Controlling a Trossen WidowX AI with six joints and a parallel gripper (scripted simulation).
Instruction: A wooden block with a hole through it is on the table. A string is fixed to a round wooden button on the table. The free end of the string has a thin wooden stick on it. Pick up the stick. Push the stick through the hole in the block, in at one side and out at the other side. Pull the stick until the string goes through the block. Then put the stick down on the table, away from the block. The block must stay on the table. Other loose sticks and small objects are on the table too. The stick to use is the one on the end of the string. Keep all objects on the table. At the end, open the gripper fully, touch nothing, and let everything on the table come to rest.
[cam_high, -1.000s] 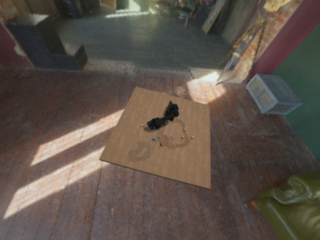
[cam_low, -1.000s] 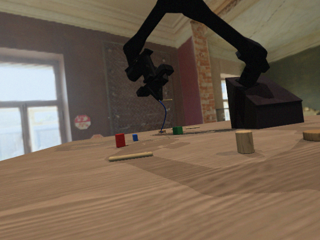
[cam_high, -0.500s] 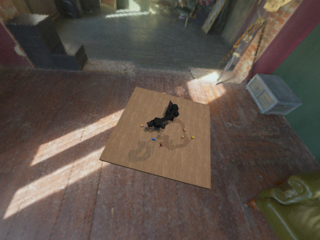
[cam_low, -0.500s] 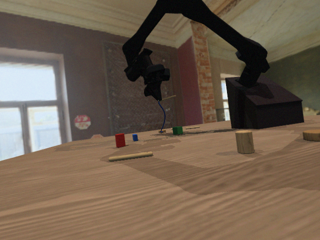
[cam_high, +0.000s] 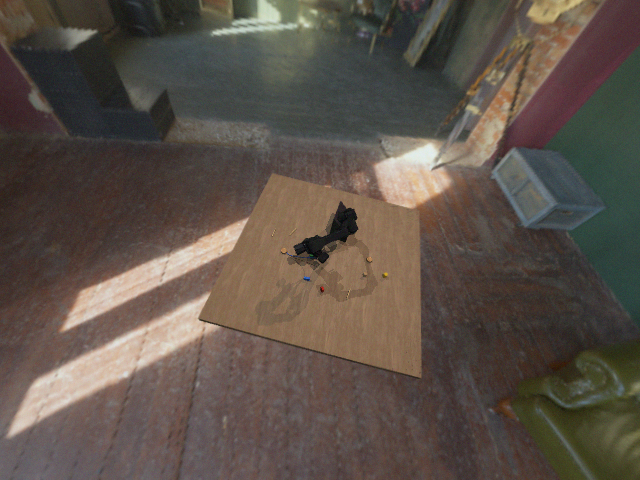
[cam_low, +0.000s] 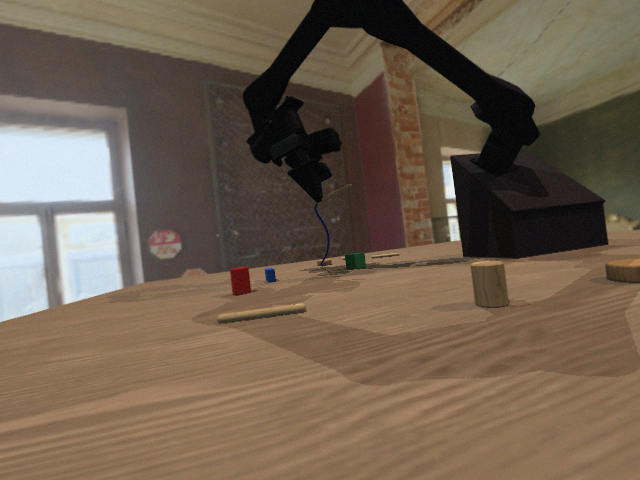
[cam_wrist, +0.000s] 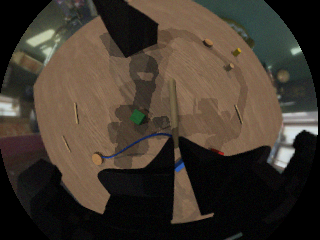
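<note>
Right now the blue block is 11 cm ahead of my gripper tip, 4 cm to the right of it and 13 cm below it. The rest, counted from my gripper tip: green block: 7 cm behind, 3 cm to the right, 12 cm below; round wooden button: 8 cm behind, 22 cm to the right, 13 cm below; red block: 17 cm ahead, 7 cm to the left, 12 cm below.
</note>
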